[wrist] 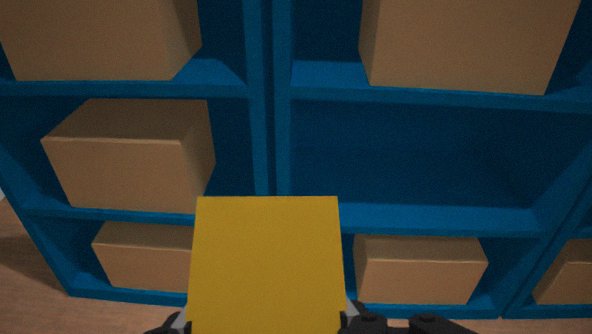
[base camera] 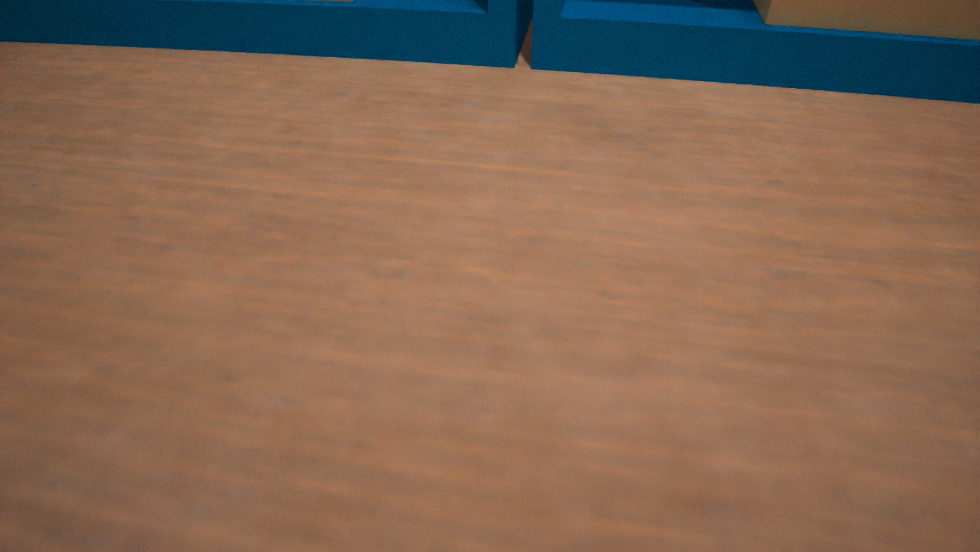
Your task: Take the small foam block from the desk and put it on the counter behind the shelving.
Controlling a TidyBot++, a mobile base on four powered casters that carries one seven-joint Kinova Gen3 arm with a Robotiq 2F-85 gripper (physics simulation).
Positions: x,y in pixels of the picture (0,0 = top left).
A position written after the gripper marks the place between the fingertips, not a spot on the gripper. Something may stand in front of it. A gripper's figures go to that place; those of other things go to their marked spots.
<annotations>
The gripper (wrist: 267,317) is 17 cm from the lens. A yellow foam block (wrist: 253,257) is 14 cm from the lens.
</annotations>
